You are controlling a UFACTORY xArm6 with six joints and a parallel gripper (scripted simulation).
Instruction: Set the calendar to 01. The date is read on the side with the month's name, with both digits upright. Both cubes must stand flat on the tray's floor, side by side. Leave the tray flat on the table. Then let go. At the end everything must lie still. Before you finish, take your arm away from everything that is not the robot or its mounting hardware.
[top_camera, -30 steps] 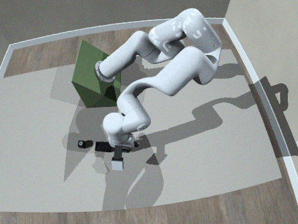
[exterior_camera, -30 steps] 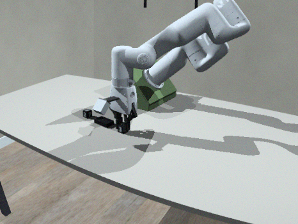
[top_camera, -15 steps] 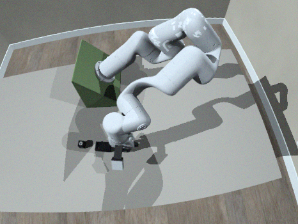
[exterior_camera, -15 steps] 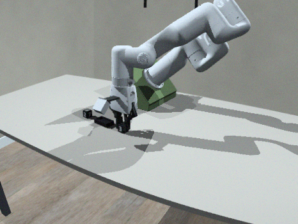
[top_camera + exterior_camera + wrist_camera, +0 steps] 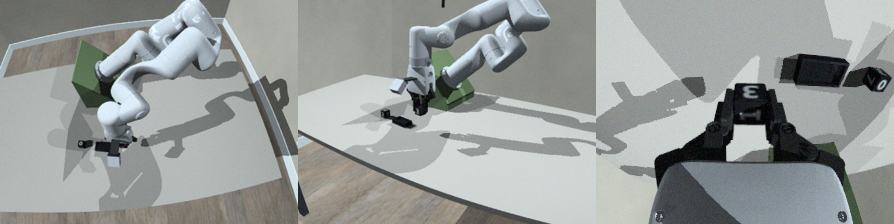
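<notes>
My hand is 10 mm past the black tray, 110 mm to the left of it and 90 mm above it. The rest, counted from my hand: black cube 10 mm behind, 210 mm to the right, 80 mm below.
</notes>
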